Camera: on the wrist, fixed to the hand. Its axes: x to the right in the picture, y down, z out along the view.
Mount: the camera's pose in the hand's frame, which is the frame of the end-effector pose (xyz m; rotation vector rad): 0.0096 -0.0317 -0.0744 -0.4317 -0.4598 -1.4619
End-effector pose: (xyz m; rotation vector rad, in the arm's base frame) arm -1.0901 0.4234 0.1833 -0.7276 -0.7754 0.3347
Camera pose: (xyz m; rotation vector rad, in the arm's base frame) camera -1.0285 0.3710 0.1740 -0.3112 -1.6294 -1.0530
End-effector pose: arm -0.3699 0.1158 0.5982 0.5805 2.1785 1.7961
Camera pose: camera -0.4156 0.0502 0.5828 -0.5583 1.1384 1.0099
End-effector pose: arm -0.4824 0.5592 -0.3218 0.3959 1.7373 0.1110
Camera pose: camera -0.5622 0.5433 -0.3245 -1.1040 1.1415 -0.6031
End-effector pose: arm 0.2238 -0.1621 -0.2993 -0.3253 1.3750 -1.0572
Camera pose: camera 0.1425 -0.1583 -0.2995 -1.9539 0.7838 -1.6293
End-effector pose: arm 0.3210 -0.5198 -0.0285 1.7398 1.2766 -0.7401
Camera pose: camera 0.2927 -0.4458 -0.0097 0.0247 2.0371 -1.3665
